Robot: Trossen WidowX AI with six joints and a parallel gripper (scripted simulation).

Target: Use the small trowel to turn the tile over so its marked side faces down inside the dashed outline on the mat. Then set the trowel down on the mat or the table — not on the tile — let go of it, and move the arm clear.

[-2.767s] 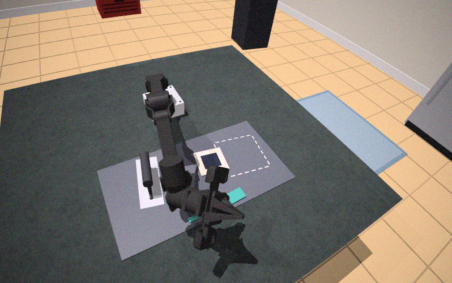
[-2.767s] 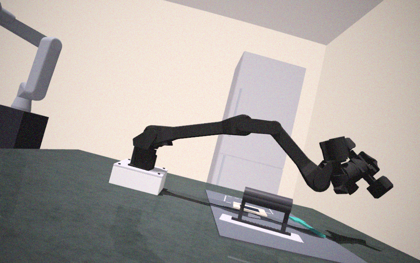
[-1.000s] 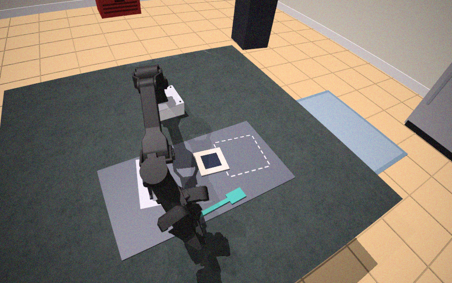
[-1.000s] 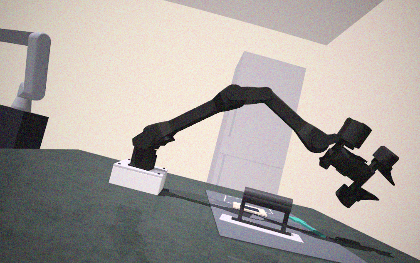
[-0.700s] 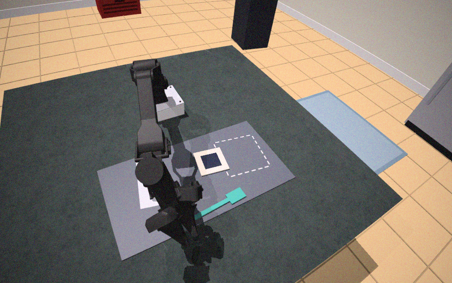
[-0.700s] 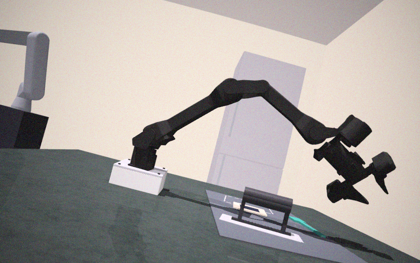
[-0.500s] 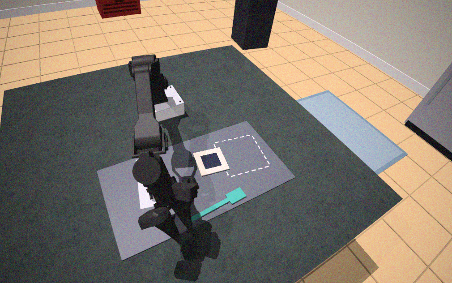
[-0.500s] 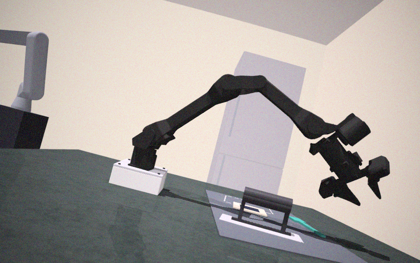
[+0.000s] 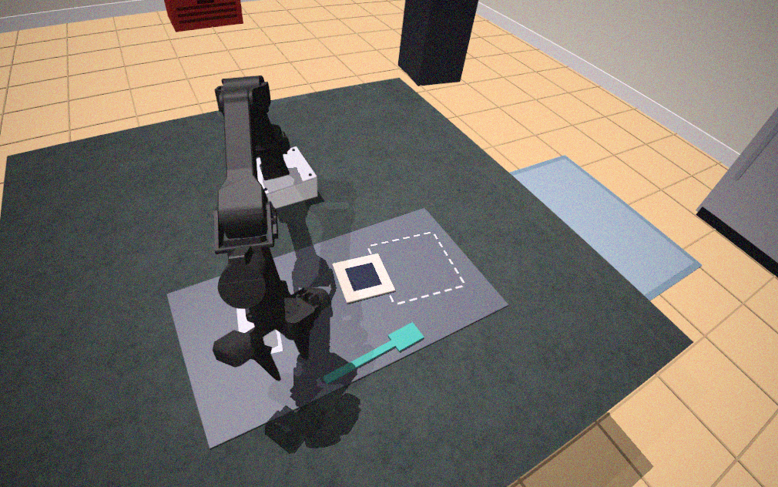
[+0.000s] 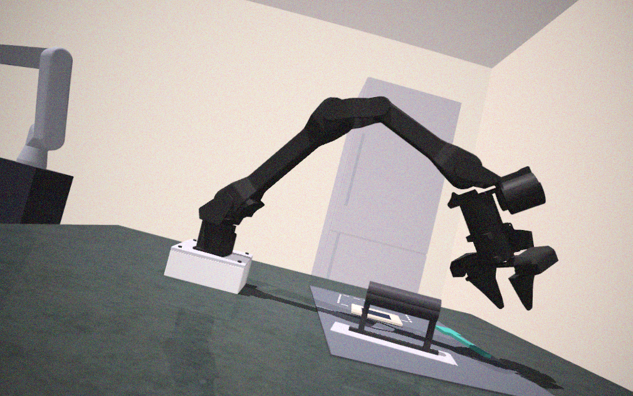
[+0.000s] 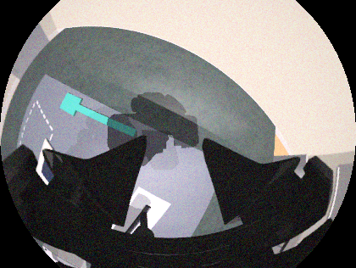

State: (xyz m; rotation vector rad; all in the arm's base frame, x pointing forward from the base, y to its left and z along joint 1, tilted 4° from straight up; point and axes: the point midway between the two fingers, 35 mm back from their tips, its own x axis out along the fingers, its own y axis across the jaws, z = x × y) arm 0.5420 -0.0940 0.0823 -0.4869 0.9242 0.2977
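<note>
Now: gripper tip 180 mm past the trowel, 30 mm to the left of it and 60 mm above it. Also, from my gripper tip: teal spatula-like tool (30 mm behind, 180 mm to the left, 100 mm below); then tile (210 mm behind, 200 mm to the left, 100 mm below); then grey mat (160 mm behind, 140 mm to the left, 120 mm below).
</note>
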